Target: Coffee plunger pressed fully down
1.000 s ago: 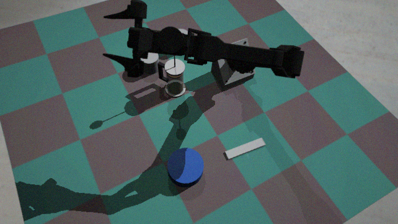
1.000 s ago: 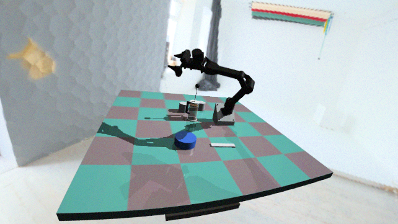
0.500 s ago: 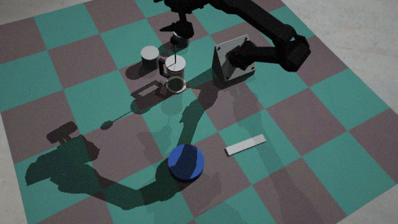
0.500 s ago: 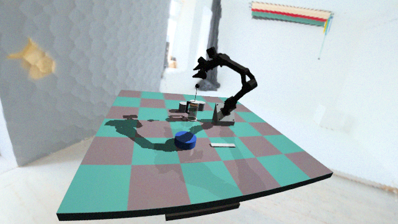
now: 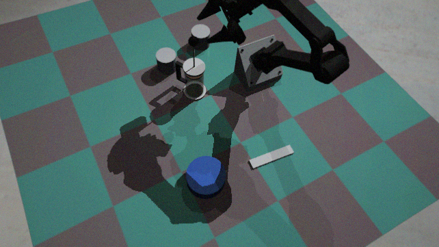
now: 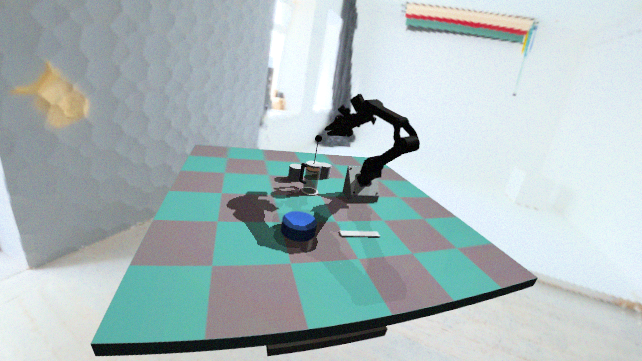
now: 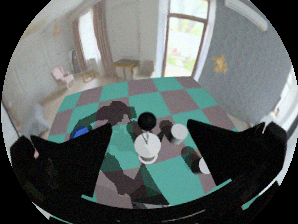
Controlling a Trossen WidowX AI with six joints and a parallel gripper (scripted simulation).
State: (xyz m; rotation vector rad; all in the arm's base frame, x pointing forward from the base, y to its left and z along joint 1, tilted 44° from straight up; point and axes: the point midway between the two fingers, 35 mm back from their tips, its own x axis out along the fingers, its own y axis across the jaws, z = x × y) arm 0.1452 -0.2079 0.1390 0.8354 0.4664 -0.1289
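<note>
The glass coffee press lies 16 cm below my gripper tip, 3 cm ahead of it and 2 cm to the right of it.
</note>
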